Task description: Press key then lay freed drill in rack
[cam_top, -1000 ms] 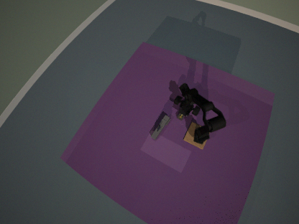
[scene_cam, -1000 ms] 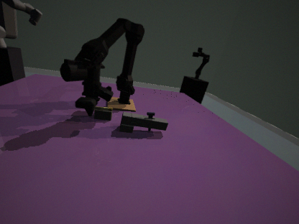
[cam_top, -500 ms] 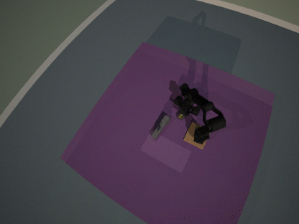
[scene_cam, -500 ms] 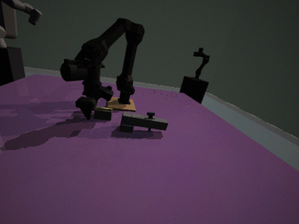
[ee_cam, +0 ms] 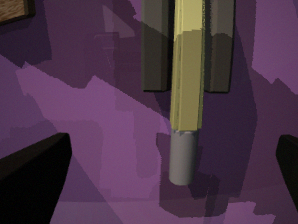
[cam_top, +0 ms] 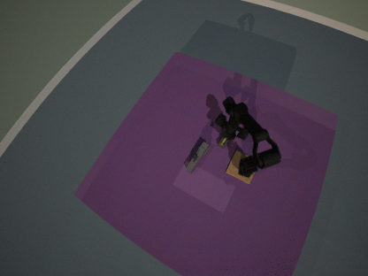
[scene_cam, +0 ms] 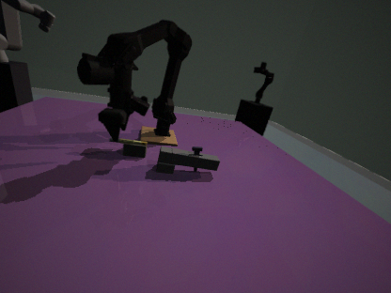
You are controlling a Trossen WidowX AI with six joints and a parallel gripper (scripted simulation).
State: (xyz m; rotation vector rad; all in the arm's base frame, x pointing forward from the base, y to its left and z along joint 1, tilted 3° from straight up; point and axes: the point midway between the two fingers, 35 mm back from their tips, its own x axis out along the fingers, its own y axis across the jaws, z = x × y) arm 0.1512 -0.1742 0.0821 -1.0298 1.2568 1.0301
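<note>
Now: the drill 3 cm to the left of my gripper tip, 2 cm below it and 1 cm ahead of it. The rest, counted from my gripper tip: key 22 cm to the left, 13 cm ahead, 1 cm below; block 19 cm to the left, 12 cm ahead, 2 cm below; rack 5 cm to the left, 4 cm below, 2 cm ahead.
</note>
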